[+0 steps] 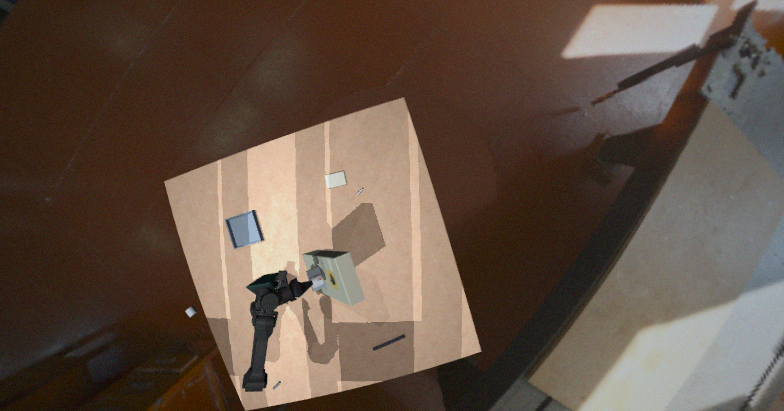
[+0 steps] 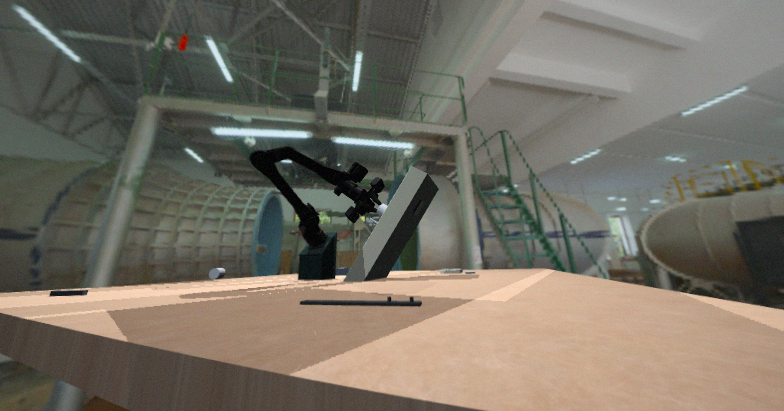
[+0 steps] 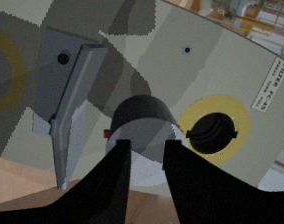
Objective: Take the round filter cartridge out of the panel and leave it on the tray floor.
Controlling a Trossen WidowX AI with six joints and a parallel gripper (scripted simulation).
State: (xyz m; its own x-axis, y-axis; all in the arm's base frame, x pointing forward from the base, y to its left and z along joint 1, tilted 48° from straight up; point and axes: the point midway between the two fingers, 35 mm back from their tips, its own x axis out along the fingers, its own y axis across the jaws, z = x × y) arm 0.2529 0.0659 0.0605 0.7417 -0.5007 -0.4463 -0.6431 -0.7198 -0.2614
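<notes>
My gripper tip is now 70 mm above the grey bracket. Also, from my gripper tip: pin 260 mm ahead, 280 mm to the left, 230 mm below; then grey service panel 50 mm ahead, 50 mm below; then round grey filter cartridge 10 mm ahead, 10 mm below.
</notes>
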